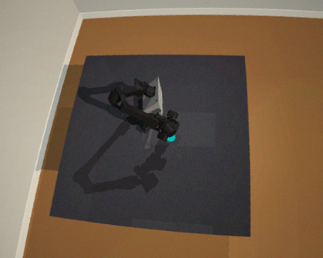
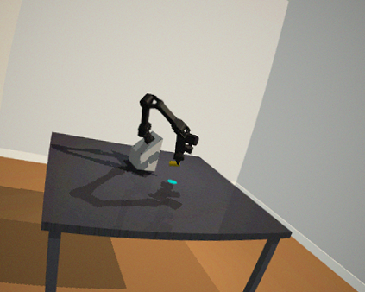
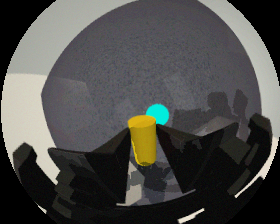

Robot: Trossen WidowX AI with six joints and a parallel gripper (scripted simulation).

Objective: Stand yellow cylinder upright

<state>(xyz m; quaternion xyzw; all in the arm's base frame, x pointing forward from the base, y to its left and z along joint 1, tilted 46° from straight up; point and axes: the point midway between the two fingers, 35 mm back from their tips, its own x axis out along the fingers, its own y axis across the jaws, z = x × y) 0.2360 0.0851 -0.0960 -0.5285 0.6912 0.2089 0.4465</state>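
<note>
Now: gripper tip 12 cm above the cyan circle, 2 cm to the left of it and 2 cm short of it. Also, from my gripper tip: yellow cylinder 2 cm to the right, 1 cm below, 1 cm behind.
</note>
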